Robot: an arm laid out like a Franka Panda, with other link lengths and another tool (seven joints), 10 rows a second.
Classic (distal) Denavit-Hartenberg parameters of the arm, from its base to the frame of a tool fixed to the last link. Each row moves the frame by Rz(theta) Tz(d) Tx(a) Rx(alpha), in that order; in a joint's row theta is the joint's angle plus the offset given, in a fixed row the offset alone. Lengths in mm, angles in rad.
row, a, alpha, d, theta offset
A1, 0, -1.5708, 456.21, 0
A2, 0, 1.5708, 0, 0
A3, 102.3, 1.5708, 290.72, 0
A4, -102.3, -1.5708, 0, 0
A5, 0, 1.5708, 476.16, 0
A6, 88, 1.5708, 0, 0
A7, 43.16, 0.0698, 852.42, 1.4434
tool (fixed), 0, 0, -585.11, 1.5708
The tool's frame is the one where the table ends.
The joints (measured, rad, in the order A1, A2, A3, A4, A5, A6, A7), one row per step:
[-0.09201, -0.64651, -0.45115, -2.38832, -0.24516, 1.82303, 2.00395]
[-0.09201, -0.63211, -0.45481, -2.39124, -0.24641, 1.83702, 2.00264]
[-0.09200, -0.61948, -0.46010, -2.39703, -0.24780, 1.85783, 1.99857]
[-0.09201, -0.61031, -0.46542, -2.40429, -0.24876, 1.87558, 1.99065]
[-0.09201, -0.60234, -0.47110, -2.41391, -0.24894, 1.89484, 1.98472]
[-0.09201, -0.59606, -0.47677, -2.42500, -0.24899, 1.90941, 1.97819]
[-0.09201, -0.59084, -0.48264, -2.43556, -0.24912, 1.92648, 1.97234]
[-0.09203, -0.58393, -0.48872, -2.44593, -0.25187, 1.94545, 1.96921]
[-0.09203, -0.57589, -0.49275, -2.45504, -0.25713, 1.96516, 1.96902]
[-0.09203, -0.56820, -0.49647, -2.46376, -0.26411, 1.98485, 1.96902]
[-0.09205, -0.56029, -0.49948, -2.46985, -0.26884, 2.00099, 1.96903]
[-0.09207, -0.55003, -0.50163, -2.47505, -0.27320, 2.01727, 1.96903]
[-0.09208, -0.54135, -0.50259, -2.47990, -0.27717, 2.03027, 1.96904]
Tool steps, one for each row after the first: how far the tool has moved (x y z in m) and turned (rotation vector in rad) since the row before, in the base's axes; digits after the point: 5 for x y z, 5 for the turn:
[0.00220, -0.00232, -0.00739, -0.00198, 0.00429, -0.00093]
[0.00267, -0.00291, -0.00790, -0.00295, -0.00128, 0.00116]
[0.00129, -0.00211, -0.00737, -0.00121, -0.00083, 0.00531]
[0.00118, -0.00154, -0.00798, 0.00008, -0.00170, 0.00338]
[-0.00040, -0.00054, -0.00832, 0.00257, 0.00209, 0.00439]
[0.00022, -0.00098, -0.00741, 0.00128, -0.00171, 0.00333]
[0.00039, -0.00176, -0.00808, -0.00148, -0.00092, 0.00114]
[0.00098, -0.00191, -0.00776, -0.00540, -0.00048, 0.00051]
[0.00085, -0.00218, -0.00743, -0.00718, -0.00050, 0.00125]
[0.00089, -0.00184, -0.00618, -0.00537, -0.00010, 0.00054]
[0.00113, -0.00171, -0.00664, -0.00575, 0.00125, 0.00103]
[0.00073, -0.00096, -0.00583, -0.00497, 0.00227, 0.00193]

